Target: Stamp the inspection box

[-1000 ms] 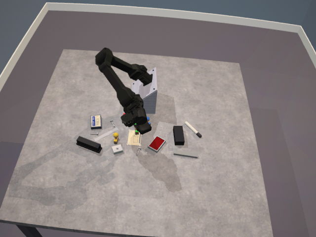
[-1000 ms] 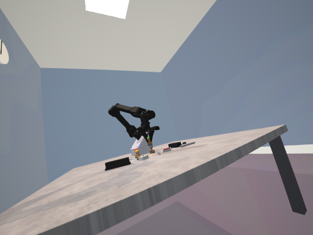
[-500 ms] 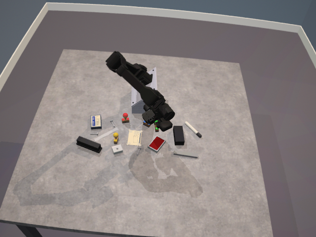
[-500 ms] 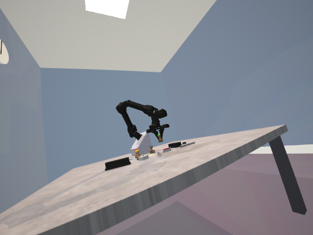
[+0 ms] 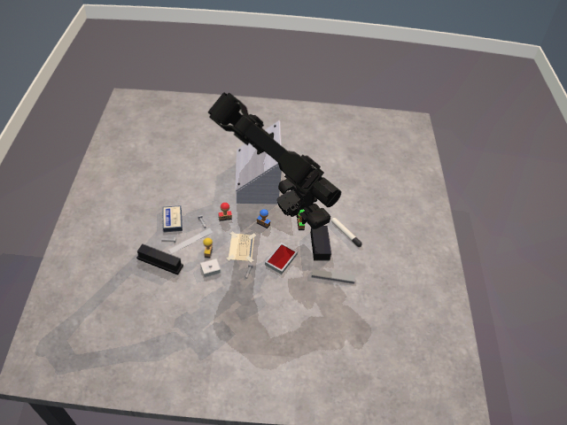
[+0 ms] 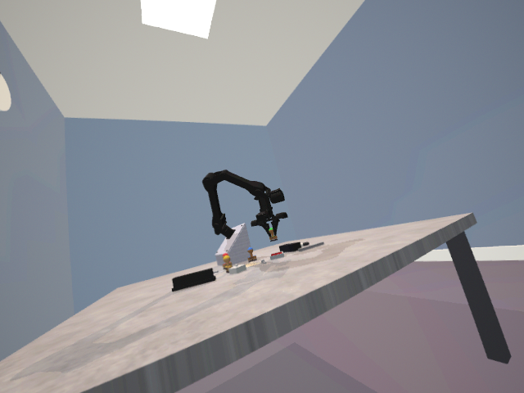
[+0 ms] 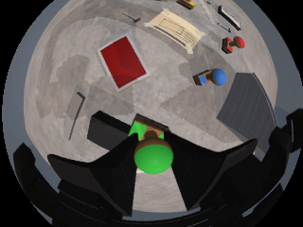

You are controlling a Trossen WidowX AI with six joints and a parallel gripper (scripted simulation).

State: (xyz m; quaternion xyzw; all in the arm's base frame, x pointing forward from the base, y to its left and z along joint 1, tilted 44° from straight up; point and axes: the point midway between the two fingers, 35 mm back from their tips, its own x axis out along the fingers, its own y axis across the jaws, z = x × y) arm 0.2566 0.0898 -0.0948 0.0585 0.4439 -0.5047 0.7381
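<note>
Right now the black box is 2 cm ahead of my gripper tip, 7 cm to the left of it and 7 cm below it. Also, from my gripper tip: blue-knobbed stamp: 5 cm behind, 11 cm to the right, 7 cm below; red ink pad: 9 cm ahead, 5 cm to the right, 9 cm below; green-knobbed stamp: right at my gripper tip.
</note>
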